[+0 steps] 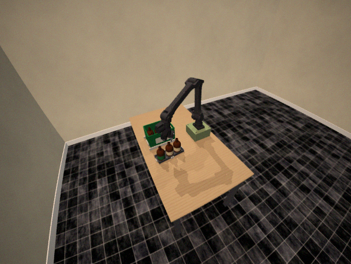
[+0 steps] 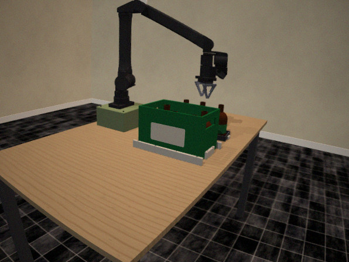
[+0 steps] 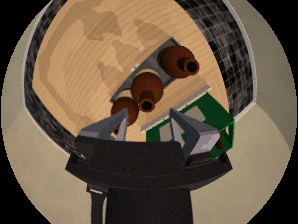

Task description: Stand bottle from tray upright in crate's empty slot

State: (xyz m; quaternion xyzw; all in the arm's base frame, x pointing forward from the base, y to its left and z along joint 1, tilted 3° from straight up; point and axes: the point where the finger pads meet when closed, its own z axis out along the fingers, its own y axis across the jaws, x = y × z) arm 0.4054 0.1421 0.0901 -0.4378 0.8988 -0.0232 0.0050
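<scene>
Right now the brown bottle is 11 cm below my hand. Also, from my hand: green crate 24 cm to the right, 11 cm below, 1 cm ahead; then dark tray 18 cm below.
</scene>
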